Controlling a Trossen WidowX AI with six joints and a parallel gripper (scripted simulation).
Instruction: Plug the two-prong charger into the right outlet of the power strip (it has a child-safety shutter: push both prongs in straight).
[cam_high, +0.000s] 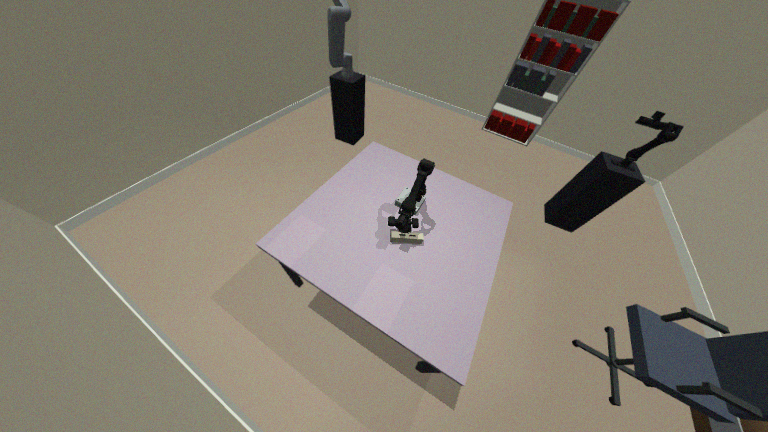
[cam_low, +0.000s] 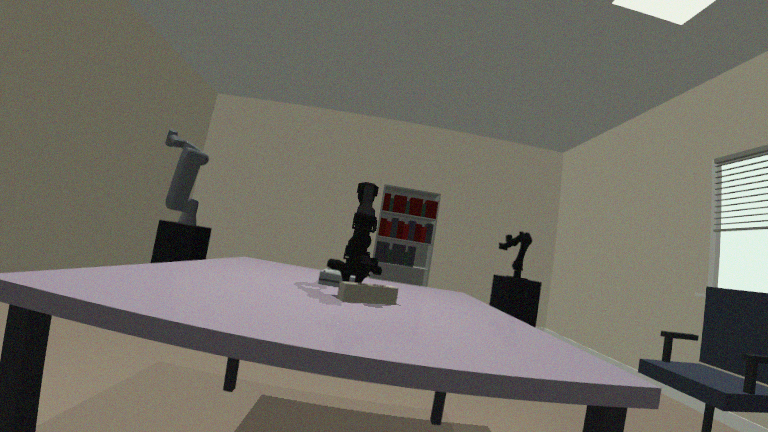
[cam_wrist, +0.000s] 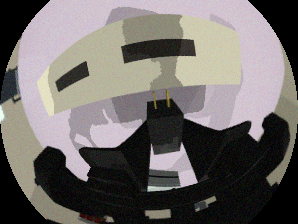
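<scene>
Now: gripper tip 1 cm short of the two-prong charger, 1 cm to the right of it and 1 cm below it.
</scene>
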